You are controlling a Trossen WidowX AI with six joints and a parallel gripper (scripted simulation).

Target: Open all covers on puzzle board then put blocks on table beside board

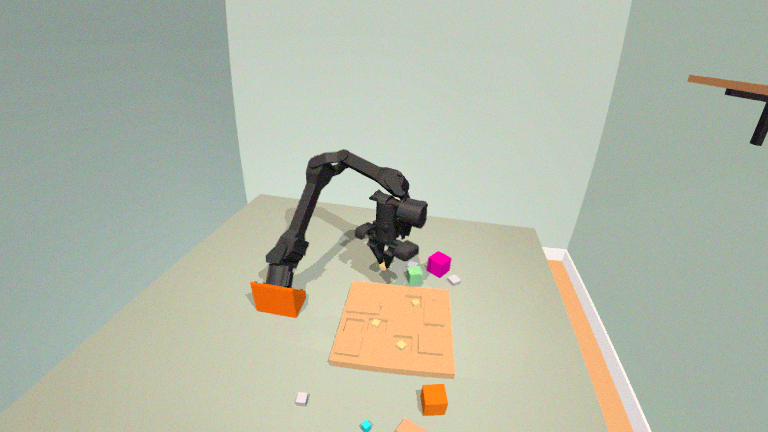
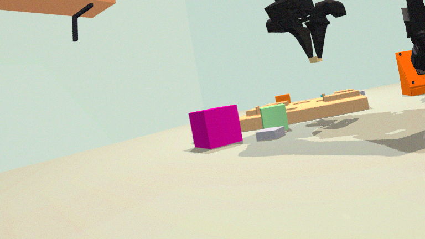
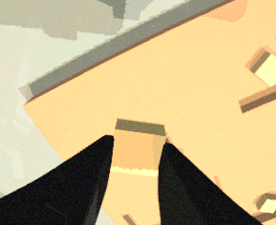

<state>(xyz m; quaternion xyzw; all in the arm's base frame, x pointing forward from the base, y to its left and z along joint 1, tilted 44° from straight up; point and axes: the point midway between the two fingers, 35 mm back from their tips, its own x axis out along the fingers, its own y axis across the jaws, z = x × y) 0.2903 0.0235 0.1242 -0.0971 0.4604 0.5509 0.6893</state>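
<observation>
The tan puzzle board lies 5 cm ahead of my gripper tip, 14 cm to the right of it and 9 cm below it. Round my gripper tip: cyan block 3 cm ahead, 41 cm to the right, 10 cm below; orange cube 16 cm ahead, 34 cm to the right, 9 cm below; green block 9 cm ahead, 9 cm to the left, 9 cm below.
</observation>
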